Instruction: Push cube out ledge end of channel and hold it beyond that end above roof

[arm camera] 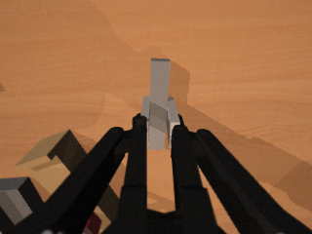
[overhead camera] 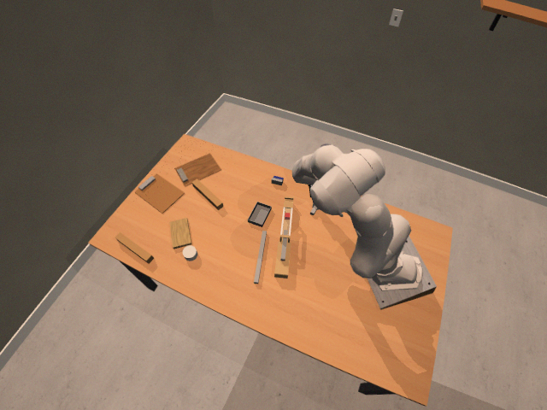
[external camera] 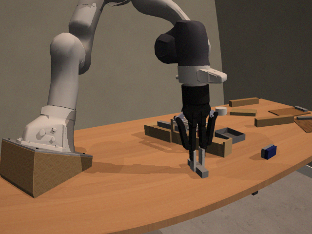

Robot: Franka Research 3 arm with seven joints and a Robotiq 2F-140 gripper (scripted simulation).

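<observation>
My gripper is now 12 cm short of the channel, 18 cm to the right of it and 2 cm below it. Round my hand: red cube: 12 cm ahead, 13 cm to the left, 2 cm above; then grey tray: 27 cm ahead, 13 cm to the left, 3 cm below; then short grey bar: 3 cm below.
</observation>
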